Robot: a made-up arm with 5 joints.
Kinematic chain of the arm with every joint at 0, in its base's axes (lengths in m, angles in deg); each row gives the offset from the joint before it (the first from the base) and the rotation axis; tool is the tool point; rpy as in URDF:
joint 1: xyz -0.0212 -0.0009 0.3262 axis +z
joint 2: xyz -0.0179 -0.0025 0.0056 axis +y
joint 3: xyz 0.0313 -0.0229 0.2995 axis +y
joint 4: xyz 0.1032 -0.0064 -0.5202 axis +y
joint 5: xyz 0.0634 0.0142 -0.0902 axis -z
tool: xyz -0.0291 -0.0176 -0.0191 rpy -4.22 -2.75 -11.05
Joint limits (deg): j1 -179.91..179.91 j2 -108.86..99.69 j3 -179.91..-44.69 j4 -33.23..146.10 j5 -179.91..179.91
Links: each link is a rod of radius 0.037 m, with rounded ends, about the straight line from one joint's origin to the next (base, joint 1, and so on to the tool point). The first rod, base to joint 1, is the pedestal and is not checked.
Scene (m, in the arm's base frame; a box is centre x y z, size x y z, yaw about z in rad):
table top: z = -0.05
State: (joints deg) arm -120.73 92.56 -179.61 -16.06 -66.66
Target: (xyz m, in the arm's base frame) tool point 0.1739 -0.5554 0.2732
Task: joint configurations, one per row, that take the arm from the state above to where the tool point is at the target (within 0.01 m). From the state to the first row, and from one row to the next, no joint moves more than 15 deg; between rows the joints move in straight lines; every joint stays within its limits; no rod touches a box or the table.
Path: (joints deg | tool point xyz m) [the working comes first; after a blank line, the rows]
Joints at the target: -65.60 12.20 -47.25 -33.23 -64.99
Straight joint move there: clear.

1: -114.60 83.63 -164.90 -17.97 -66.47 | -0.4467 -0.8070 0.4416
2: -108.48 74.70 -150.20 -19.88 -66.29 | -0.3587 -0.8488 0.4281
3: -102.35 65.77 -135.49 -21.78 -66.10 | -0.2637 -0.8684 0.4132
4: -96.23 56.84 -120.78 -23.69 -65.92 | -0.1672 -0.8648 0.3966
5: -90.10 47.91 -106.08 -25.60 -65.73 | -0.0740 -0.8385 0.3779
6: -83.98 38.98 -91.37 -27.51 -65.55 | 0.0105 -0.7913 0.3564
7: -77.85 30.05 -76.66 -29.41 -65.36 | 0.0823 -0.7258 0.3319
8: -71.72 21.13 -61.96 -31.32 -65.17 | 0.1377 -0.6457 0.3042
9: -65.60 12.20 -47.25 -33.23 -64.99 | 0.1739 -0.5554 0.2732

